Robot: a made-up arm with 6 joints.
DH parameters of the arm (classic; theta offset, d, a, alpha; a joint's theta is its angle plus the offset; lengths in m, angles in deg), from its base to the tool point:
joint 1: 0 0.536 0.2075 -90
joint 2: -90 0 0.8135 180
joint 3: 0 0 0.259 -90
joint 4: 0 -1.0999 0 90
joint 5: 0 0 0 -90
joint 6: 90 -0.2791 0 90
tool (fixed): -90 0 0 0
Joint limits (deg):
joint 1: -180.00..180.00
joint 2: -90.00..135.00
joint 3: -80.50..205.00
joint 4: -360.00..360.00
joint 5: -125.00..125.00
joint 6: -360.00..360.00
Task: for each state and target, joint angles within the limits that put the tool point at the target. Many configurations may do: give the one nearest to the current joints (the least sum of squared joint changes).
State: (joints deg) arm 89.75 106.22 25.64 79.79 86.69 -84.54
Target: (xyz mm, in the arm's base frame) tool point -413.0 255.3 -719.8
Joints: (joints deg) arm 113.40 112.16 -21.24 93.24 94.91 -84.54
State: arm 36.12 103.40 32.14 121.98 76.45 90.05
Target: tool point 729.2 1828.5 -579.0
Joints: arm 62.71 108.55 59.37 111.92 47.36 90.05
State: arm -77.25 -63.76 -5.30 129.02 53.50 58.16
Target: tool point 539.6 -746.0 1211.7
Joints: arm -65.09 -42.79 -43.75 132.30 58.07 58.16
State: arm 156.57 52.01 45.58 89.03 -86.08 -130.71
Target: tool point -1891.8 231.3 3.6
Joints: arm 180.00 74.12 28.36 58.89 -75.44 -130.71
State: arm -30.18 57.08 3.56 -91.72 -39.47 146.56
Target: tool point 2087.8 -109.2 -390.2
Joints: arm -6.20 93.58 42.63 -99.23 -25.13 146.56
